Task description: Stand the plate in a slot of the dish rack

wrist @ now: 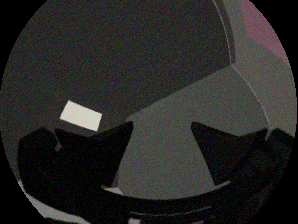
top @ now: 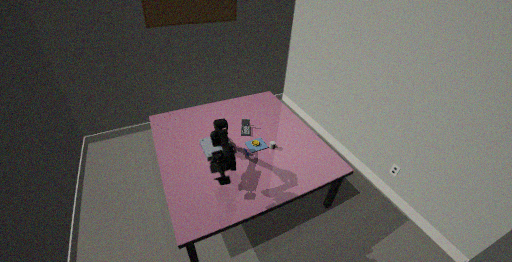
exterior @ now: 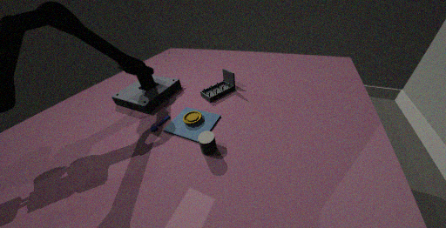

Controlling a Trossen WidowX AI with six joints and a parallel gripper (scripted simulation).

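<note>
The yellow plate is 470 mm to the left of my gripper tip, 440 mm ahead of it and 330 mm below it. From my gripper tip the other things lie so: dish rack (660 mm to the left, 420 mm ahead, 320 mm below); blue spoon (400 mm to the left, 340 mm below, 340 mm ahead); blue mat (460 mm to the left, 440 mm ahead, 340 mm below).
</note>
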